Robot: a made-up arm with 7 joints.
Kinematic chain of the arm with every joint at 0, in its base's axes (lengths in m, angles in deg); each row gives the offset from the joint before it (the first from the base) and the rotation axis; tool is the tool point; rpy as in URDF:
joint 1: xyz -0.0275 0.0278 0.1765 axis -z
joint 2: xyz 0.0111 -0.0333 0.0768 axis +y
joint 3: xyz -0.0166 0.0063 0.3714 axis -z
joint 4: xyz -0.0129 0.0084 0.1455 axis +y
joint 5: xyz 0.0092 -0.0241 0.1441 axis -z
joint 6: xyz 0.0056 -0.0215 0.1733 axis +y
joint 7: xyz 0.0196 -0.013 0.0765 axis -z
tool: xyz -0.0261 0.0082 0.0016 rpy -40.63 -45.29 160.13
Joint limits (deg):
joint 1: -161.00..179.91
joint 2: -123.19..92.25
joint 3: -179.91..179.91
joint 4: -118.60..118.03
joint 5: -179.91..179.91
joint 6: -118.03..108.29
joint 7: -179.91..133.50
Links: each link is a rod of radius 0.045 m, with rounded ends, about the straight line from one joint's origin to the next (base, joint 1, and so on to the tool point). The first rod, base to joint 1, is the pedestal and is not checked.
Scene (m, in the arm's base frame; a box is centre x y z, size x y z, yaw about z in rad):
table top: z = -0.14
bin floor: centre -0 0.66 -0.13 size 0.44 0.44 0.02 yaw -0.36
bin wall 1: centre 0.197 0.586 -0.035 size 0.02 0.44 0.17 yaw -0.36
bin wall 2: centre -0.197 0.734 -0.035 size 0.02 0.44 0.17 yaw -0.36
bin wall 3: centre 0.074 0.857 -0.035 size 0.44 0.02 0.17 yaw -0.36
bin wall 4: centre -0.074 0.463 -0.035 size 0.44 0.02 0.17 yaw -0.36
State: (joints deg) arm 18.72 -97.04 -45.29 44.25 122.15 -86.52 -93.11
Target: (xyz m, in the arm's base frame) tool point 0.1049 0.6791 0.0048
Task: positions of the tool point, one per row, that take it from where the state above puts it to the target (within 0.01 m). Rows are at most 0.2 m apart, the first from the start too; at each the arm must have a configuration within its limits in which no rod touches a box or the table.
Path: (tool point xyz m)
1: -0.6619 0.5228 0.2504
2: -0.6156 0.6019 0.2499
3: -0.5420 0.6744 0.2410
4: -0.4414 0.7330 0.2260
5: -0.3171 0.7694 0.2090
6: -0.1766 0.7756 0.1938
7: -0.0312 0.7459 0.1840
8: 0.1049 0.6791 0.1826
9: 0.1058 0.6856 0.0943
10: 0.1049 0.6791 0.0049

